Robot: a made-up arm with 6 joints. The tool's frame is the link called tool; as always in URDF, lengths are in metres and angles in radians.
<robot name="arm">
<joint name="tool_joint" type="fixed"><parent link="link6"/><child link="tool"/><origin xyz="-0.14 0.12 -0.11"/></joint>
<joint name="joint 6" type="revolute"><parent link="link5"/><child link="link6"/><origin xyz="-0.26 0.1 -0.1"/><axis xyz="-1 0 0"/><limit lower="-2.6" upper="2.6" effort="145" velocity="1.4"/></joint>
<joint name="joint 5" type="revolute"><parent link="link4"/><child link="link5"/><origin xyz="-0.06 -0.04 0.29"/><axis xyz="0 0 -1"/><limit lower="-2.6" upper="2.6" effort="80" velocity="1.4"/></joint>
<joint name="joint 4" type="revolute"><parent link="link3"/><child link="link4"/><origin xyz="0.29 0.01 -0.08"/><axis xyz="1 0 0"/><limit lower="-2.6" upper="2.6" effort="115" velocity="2.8"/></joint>
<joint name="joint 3" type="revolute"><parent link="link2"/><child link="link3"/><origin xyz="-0.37 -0.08 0"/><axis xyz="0 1 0"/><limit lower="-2.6" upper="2.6" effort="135" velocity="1.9"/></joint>
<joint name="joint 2" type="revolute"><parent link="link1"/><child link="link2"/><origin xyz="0.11 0.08 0.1"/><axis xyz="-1 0 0"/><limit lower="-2.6" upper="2.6" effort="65" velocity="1.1"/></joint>
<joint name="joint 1" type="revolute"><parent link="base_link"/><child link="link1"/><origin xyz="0 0 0.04"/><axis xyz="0 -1 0"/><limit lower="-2.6" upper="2.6" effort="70" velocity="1.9"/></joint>
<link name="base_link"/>
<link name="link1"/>
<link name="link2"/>
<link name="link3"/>
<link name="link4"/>
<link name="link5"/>
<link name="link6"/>
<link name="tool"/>
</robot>
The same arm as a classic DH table. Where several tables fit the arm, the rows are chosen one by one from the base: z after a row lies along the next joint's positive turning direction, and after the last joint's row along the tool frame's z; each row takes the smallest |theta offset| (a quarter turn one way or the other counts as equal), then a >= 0, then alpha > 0; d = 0 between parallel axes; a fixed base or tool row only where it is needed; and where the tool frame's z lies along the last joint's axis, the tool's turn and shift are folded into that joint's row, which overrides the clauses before.
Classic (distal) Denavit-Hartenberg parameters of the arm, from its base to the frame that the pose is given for. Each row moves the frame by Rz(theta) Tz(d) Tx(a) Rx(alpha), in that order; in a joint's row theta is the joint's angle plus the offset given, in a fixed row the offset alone. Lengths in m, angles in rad.
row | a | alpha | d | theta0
base (fixed) | 0 | 1.5708 | 0.04 | 0
joint 1 | 0.1 | -1.5708 | -0.08 | 1.5708
joint 2 | 0 | -1.5708 | 0.26 | 0
joint 3 | -0.08 | -1.5708 | -0.07 | 0
joint 4 | 0.04 | -1.5708 | 0.23 | 1.5708
joint 5 | -0.1 | -1.5708 | -0.19 | 0
joint 6 | -0.12 | -1.5708 | 0.4 | 0
tool (fixed) | 0 | 0 | -0.11 | 1.5708
Joint limits (rad, base to tool): -2.6..2.6 -2.6..2.6 -2.6..2.6 -2.6..2.6 -2.6..2.6 -2.6..2.6

